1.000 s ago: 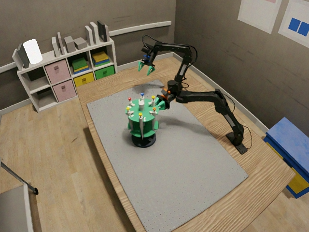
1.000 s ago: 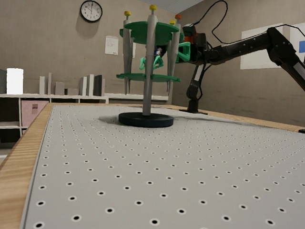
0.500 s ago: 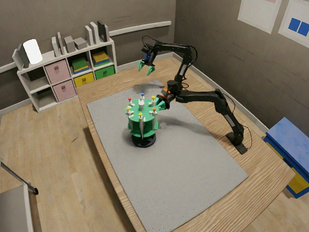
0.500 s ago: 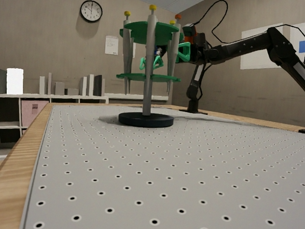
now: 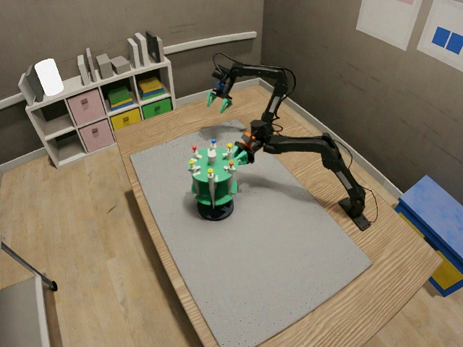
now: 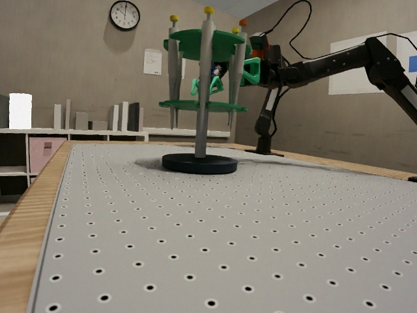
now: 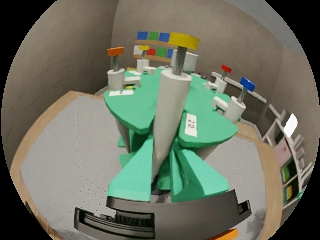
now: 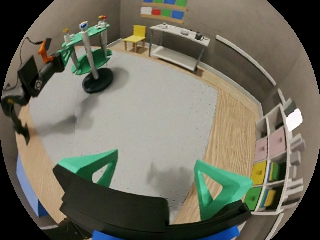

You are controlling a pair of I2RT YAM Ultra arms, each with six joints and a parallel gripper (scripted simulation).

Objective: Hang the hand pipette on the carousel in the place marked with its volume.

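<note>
The hand pipette is 1 cm ahead of my left hand and 2 cm below it.
</note>
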